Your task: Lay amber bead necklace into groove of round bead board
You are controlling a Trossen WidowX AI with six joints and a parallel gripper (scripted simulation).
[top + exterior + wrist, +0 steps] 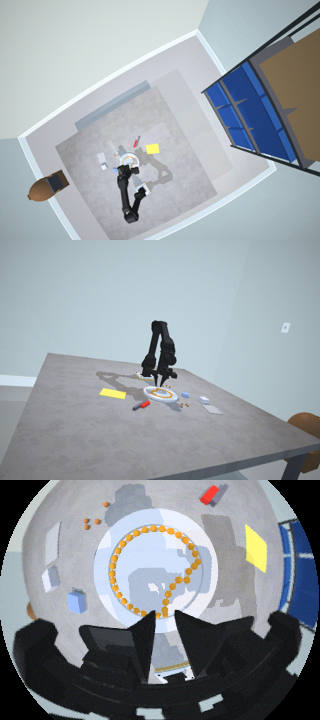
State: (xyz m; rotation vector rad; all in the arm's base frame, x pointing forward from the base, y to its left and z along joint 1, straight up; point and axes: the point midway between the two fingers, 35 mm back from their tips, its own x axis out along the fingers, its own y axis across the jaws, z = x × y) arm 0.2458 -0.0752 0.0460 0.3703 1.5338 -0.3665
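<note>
Now: gripper tip 5 cm short of the round white bead board, 1 cm to the left of it and 2 cm above it. Round my gripper tip: white block (18 cm ahead, 22 cm to the left, 2 cm below); blue block (9 cm ahead, 15 cm to the left, 2 cm below); grey tool (16 cm ahead, 20 cm to the right, 2 cm below).
</note>
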